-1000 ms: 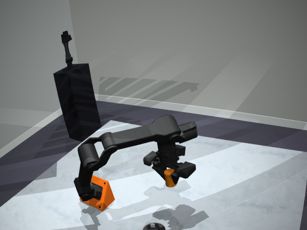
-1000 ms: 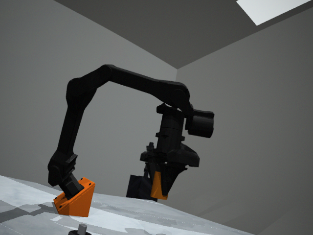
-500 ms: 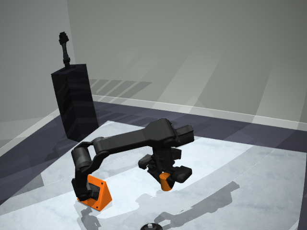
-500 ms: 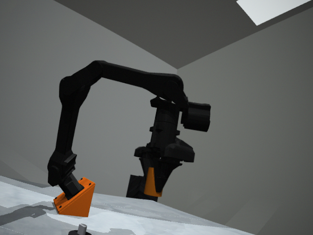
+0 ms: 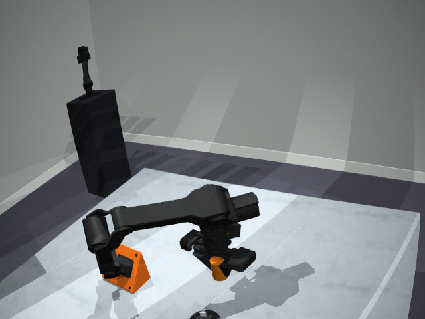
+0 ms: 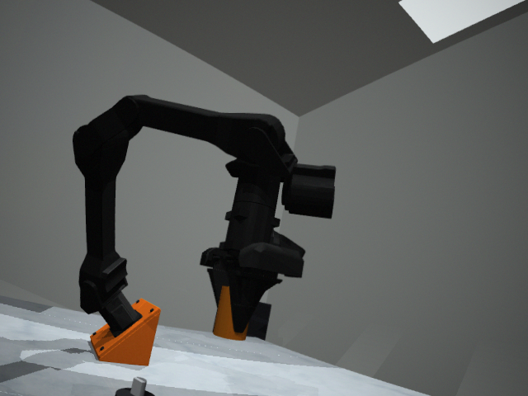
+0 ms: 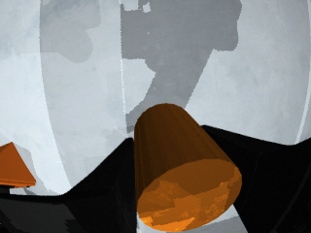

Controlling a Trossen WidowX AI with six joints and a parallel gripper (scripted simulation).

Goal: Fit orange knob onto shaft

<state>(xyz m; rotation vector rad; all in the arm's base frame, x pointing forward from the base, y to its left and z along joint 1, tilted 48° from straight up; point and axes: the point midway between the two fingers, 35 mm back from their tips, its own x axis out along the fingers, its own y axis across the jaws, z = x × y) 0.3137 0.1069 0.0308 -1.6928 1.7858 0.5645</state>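
Right now my gripper tip is 100 mm to the left of the round dark pedestal, 100 mm above it and 10 mm past it. Also, from my gripper tip: orange knob (30 mm above).
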